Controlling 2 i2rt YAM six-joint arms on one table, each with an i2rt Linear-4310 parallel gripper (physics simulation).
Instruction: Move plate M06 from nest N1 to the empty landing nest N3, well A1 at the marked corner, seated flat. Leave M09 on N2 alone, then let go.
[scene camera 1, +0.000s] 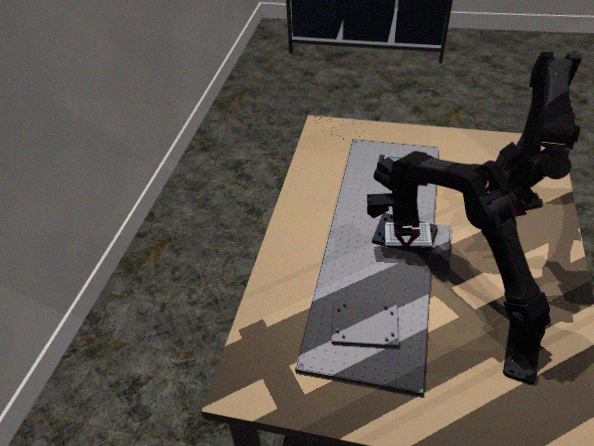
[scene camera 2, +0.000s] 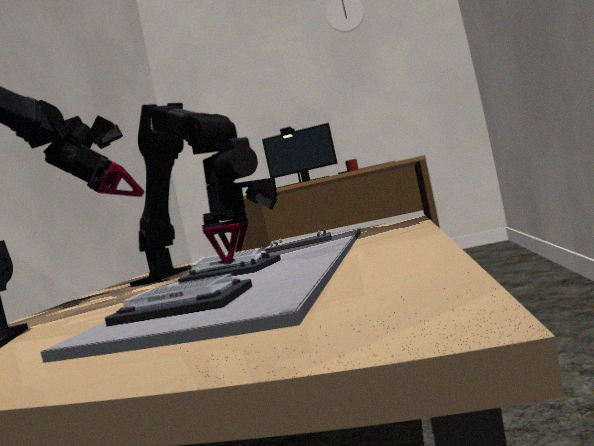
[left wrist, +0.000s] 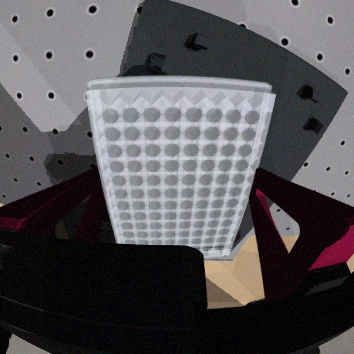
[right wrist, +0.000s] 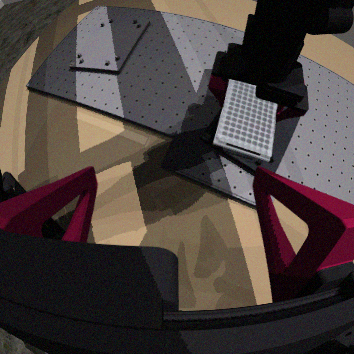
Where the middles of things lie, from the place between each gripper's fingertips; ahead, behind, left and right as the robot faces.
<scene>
I see my right gripper 170 mm short of the white multi-well plate (scene camera 2: 211, 262), 30 mm to the left of it and 170 mm above it.
Now: the white multi-well plate 1 cm behind my left hand.
</scene>
